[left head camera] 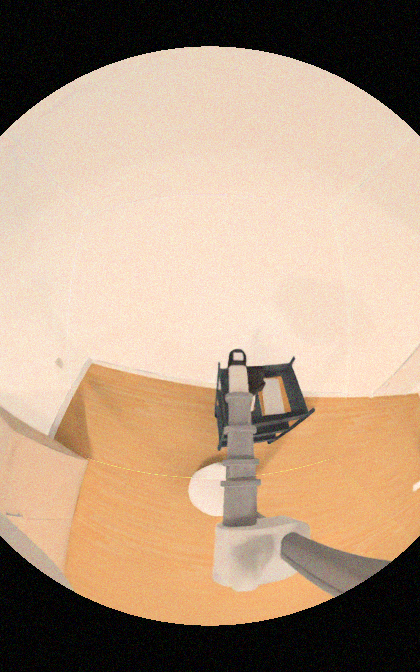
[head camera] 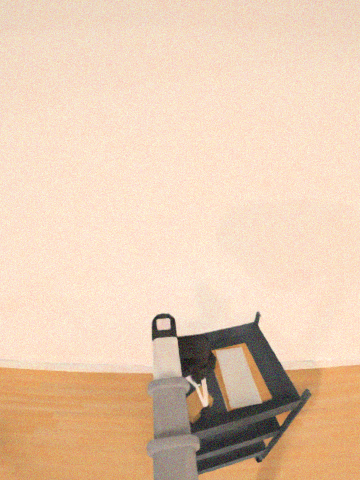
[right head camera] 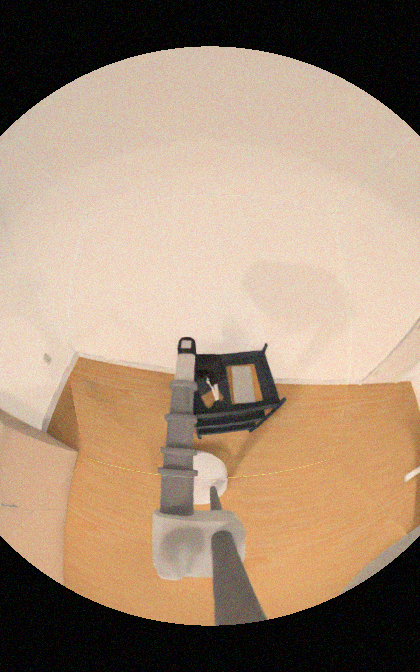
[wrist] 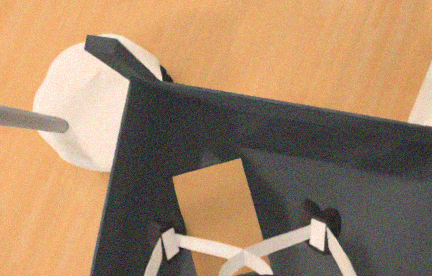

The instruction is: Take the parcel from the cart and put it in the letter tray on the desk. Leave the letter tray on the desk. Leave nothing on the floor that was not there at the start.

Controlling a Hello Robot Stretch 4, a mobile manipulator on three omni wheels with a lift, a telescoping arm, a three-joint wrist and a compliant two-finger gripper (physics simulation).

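Places are measured from the robot's base along level axes (x right, y up, z back), in millimetres.
Where they show: gripper, fingertip midpoint: (head camera: 196,398) (wrist: 241,221).
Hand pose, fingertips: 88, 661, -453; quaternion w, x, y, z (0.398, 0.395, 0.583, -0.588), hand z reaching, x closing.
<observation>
Each offset is from my fingertips to the centre of the thing, as dx, dy, dz.
The parcel, a plain brown box {+0, -1, +18} (head camera: 193,410) (right head camera: 209,398) (wrist: 215,205), lies on the top shelf of the dark cart (head camera: 275,367) (left head camera: 296,387) (right head camera: 268,377) (wrist: 145,125), near one corner. My gripper (wrist: 241,221) is open above the shelf. In the wrist view its fingertips stand on either side of the parcel's near part, the left one close to the parcel's edge and the right one farther off. How high they are above the shelf is hard to tell. The head camera view shows the white fingers beside the parcel, partly behind the arm. The letter tray and the desk are not recognisable in these views.
A flat orange-brown item with a light grey top {+166, -14, -68} (head camera: 239,376) (left head camera: 273,396) (right head camera: 243,384) lies on the same shelf. The cart stands by the wall. My round white base (left head camera: 207,490) (right head camera: 210,477) (wrist: 80,110) is close to the cart's corner. A pale boxy surface (left head camera: 40,485) (right head camera: 35,480) stands at the left.
</observation>
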